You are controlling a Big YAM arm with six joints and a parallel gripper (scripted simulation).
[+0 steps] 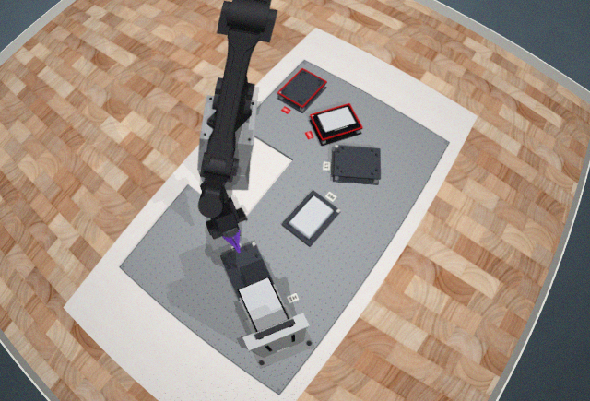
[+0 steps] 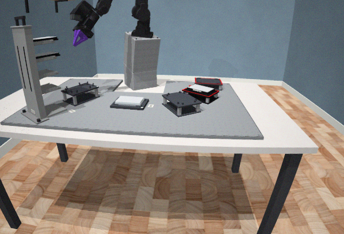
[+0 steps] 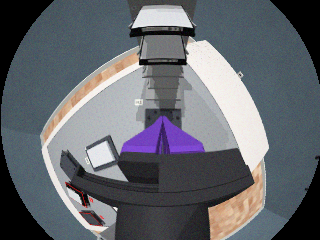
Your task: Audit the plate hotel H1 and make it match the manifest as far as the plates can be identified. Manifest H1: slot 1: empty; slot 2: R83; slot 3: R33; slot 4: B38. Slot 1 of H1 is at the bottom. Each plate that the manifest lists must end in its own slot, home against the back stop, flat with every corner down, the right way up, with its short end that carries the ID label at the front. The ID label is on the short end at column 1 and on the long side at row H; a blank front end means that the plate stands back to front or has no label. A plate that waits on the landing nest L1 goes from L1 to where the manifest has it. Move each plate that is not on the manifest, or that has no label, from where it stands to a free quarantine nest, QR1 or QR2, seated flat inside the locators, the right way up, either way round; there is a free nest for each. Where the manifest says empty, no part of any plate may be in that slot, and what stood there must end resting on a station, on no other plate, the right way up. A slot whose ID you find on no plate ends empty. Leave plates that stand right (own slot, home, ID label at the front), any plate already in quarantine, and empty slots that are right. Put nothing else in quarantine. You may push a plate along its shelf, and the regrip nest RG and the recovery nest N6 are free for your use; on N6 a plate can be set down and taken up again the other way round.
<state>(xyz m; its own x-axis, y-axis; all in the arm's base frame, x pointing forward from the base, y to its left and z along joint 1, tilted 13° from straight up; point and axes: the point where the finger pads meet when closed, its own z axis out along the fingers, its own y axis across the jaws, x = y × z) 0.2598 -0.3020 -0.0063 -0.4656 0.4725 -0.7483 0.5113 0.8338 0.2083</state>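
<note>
Now: hand 28 cm to the right of the white plate, 27 cm above it and 5 cm short of it. From my hand the other things lie so: plate hotel H1: 22 cm ahead, 13 cm to the right, 9 cm below; then regrip nest RG: 23 cm below; then flat pad N6: 28 cm to the left, 28 cm below, 5 cm ahead.
</note>
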